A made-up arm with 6 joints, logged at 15 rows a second.
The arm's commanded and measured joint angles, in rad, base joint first. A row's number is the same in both.
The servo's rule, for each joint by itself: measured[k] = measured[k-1] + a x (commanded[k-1-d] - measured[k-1]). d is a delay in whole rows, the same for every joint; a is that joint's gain. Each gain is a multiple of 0.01, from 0.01 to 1. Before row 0 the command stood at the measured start. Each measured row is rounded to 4 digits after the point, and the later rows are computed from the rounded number. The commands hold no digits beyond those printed.
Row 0, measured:
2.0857, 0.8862, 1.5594, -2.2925, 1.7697, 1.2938
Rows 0 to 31, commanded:
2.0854, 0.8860, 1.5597, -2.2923, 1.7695, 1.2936
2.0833, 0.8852, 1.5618, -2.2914, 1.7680, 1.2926
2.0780, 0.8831, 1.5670, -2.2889, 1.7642, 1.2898
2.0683, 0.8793, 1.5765, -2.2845, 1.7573, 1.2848
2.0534, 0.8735, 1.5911, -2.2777, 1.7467, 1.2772
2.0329, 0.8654, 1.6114, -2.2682, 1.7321, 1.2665
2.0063, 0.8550, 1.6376, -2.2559, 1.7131, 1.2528
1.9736, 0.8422, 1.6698, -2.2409, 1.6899, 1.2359
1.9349, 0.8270, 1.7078, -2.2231, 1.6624, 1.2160
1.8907, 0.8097, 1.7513, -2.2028, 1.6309, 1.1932
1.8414, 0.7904, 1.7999, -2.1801, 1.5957, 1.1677
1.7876, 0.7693, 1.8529, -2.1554, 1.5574, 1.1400
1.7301, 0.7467, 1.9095, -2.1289, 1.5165, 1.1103
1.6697, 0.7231, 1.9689, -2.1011, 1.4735, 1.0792
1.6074, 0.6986, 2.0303, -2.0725, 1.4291, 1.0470
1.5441, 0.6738, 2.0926, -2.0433, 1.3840, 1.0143
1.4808, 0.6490, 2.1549, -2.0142, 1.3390, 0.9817
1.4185, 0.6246, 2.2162, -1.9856, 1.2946, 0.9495
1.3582, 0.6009, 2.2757, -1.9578, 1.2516, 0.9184
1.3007, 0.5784, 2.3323, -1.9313, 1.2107, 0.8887
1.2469, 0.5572, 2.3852, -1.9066, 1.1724, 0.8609
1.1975, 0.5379, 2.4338, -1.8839, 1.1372, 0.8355
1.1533, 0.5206, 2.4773, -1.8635, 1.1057, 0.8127
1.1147, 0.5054, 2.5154, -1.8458, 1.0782, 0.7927
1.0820, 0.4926, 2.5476, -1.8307, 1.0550, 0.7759
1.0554, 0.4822, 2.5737, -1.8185, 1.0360, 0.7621
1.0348, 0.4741, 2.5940, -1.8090, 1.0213, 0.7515
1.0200, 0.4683, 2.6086, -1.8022, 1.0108, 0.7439
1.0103, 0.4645, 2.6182, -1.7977, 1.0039, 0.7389
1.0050, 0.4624, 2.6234, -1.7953, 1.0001, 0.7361
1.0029, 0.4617, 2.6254, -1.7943, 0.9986, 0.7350
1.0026, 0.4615, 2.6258, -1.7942, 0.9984, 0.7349
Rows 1 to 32, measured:
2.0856, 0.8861, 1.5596, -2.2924, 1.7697, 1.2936
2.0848, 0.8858, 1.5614, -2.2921, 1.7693, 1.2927
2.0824, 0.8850, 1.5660, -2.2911, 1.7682, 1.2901
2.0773, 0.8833, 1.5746, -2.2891, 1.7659, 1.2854
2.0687, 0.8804, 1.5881, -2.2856, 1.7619, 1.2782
2.0558, 0.8759, 1.6072, -2.2802, 1.7556, 1.2679
2.0380, 0.8696, 1.6321, -2.2727, 1.7467, 1.2546
2.0148, 0.8614, 1.6630, -2.2628, 1.7348, 1.2381
1.9860, 0.8511, 1.6997, -2.2505, 1.7196, 1.2187
1.9517, 0.8387, 1.7420, -2.2357, 1.7010, 1.1963
1.9120, 0.8242, 1.7895, -2.2185, 1.6789, 1.1711
1.8672, 0.8077, 1.8415, -2.1989, 1.6534, 1.1437
1.8178, 0.7894, 1.8973, -2.1772, 1.6247, 1.1143
1.7645, 0.7695, 1.9560, -2.1536, 1.5929, 1.0834
1.7079, 0.7482, 2.0169, -2.1285, 1.5585, 1.0514
1.6489, 0.7259, 2.0790, -2.1021, 1.5219, 1.0188
1.5884, 0.7028, 2.1412, -2.0749, 1.4835, 0.9862
1.5272, 0.6793, 2.2027, -2.0472, 1.4438, 0.9539
1.4664, 0.6558, 2.2626, -2.0195, 1.4034, 0.9227
1.4067, 0.6326, 2.3198, -1.9922, 1.3629, 0.8928
1.3492, 0.6100, 2.3734, -1.9657, 1.3229, 0.8647
1.2946, 0.5884, 2.4229, -1.9403, 1.2839, 0.8390
1.2437, 0.5681, 2.4675, -1.9165, 1.2465, 0.8159
1.1973, 0.5493, 2.5068, -1.8946, 1.2112, 0.7955
1.1558, 0.5323, 2.5403, -1.8748, 1.1784, 0.7783
1.1197, 0.5173, 2.5677, -1.8573, 1.1485, 0.7640
1.0891, 0.5043, 2.5893, -1.8423, 1.1218, 0.7530
1.0642, 0.4935, 2.6051, -1.8299, 1.0985, 0.7450
1.0448, 0.4848, 2.6158, -1.8199, 1.0786, 0.7396
1.0305, 0.4781, 2.6220, -1.8123, 1.0621, 0.7365
1.0206, 0.4732, 2.6248, -1.8067, 1.0488, 0.7352
1.0141, 0.4697, 2.6256, -1.8028, 1.0382, 0.7349
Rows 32 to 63, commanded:
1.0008, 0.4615, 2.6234, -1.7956, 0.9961, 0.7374
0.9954, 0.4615, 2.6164, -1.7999, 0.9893, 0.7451
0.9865, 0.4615, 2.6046, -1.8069, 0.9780, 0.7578
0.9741, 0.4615, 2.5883, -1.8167, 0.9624, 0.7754
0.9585, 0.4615, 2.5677, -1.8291, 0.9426, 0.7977
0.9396, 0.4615, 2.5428, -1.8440, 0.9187, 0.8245
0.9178, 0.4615, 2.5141, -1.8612, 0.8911, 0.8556
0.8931, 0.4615, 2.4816, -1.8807, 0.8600, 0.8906
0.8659, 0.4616, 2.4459, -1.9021, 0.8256, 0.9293
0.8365, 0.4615, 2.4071, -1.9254, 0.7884, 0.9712
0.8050, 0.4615, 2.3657, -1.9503, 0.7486, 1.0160
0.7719, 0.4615, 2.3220, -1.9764, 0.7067, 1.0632
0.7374, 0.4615, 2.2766, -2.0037, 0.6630, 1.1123
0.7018, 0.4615, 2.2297, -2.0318, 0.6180, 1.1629
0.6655, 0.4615, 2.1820, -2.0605, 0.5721, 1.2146
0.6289, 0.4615, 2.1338, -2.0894, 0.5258, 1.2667
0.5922, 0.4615, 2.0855, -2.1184, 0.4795, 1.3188
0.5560, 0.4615, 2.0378, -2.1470, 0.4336, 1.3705
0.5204, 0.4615, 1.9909, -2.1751, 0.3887, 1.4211
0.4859, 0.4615, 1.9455, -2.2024, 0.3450, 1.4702
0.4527, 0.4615, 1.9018, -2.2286, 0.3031, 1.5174
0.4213, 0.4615, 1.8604, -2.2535, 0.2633, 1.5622
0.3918, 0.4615, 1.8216, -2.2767, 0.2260, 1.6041
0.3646, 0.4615, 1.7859, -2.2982, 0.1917, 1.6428
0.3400, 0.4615, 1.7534, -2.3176, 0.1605, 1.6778
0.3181, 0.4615, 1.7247, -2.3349, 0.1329, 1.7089
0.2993, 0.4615, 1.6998, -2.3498, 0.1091, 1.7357
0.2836, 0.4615, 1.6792, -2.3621, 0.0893, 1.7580
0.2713, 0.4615, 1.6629, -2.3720, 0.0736, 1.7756
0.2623, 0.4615, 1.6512, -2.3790, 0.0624, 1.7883
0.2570, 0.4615, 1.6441, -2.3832, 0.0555, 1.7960
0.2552, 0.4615, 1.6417, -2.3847, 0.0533, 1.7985
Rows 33 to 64, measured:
1.0093, 0.4672, 2.6238, -1.8006, 1.0294, 0.7371
1.0043, 0.4655, 2.6177, -1.8004, 1.0210, 0.7441
0.9979, 0.4643, 2.6070, -1.8024, 1.0120, 0.7562
0.9893, 0.4635, 2.5917, -1.8068, 1.0016, 0.7731
0.9782, 0.4629, 2.5720, -1.8137, 0.9892, 0.7947
0.9643, 0.4625, 2.5481, -1.8231, 0.9744, 0.8209
0.9476, 0.4622, 2.5202, -1.8349, 0.9569, 0.8514
0.9280, 0.4620, 2.4885, -1.8491, 0.9366, 0.8859
0.9056, 0.4619, 2.4536, -1.8655, 0.9133, 0.9241
0.8807, 0.4618, 2.4155, -1.8841, 0.8871, 0.9655
0.8534, 0.4617, 2.3747, -1.9046, 0.8580, 1.0099
0.8241, 0.4616, 2.3315, -1.9269, 0.8262, 1.0568
0.7929, 0.4616, 2.2865, -1.9507, 0.7919, 1.1056
0.7601, 0.4616, 2.2399, -1.9758, 0.7554, 1.1560
0.7260, 0.4616, 2.1924, -2.0021, 0.7169, 1.2076
0.6910, 0.4616, 2.1443, -2.0292, 0.6768, 1.2596
0.6554, 0.4616, 2.0961, -2.0569, 0.6354, 1.3117
0.6196, 0.4616, 2.0483, -2.0848, 0.5930, 1.3634
0.5839, 0.4616, 2.0012, -2.1128, 0.5501, 1.4142
0.5486, 0.4616, 1.9555, -2.1406, 0.5070, 1.4635
0.5141, 0.4616, 1.9115, -2.1679, 0.4642, 1.5109
0.4807, 0.4616, 1.8696, -2.1944, 0.4220, 1.5560
0.4487, 0.4616, 1.8302, -2.2199, 0.3808, 1.5983
0.4184, 0.4616, 1.7939, -2.2442, 0.3411, 1.6375
0.3902, 0.4616, 1.7607, -2.2670, 0.3032, 1.6730
0.3642, 0.4616, 1.7312, -2.2880, 0.2674, 1.7046
0.3408, 0.4616, 1.7055, -2.3072, 0.2342, 1.7320
0.3202, 0.4616, 1.6839, -2.3242, 0.2038, 1.7549
0.3026, 0.4616, 1.6667, -2.3390, 0.1765, 1.7731
0.2881, 0.4616, 1.6540, -2.3514, 0.1525, 1.7865
0.2769, 0.4616, 1.6459, -2.3613, 0.1321, 1.7949
0.2691, 0.4616, 1.6425, -2.3686, 0.1156, 1.7981

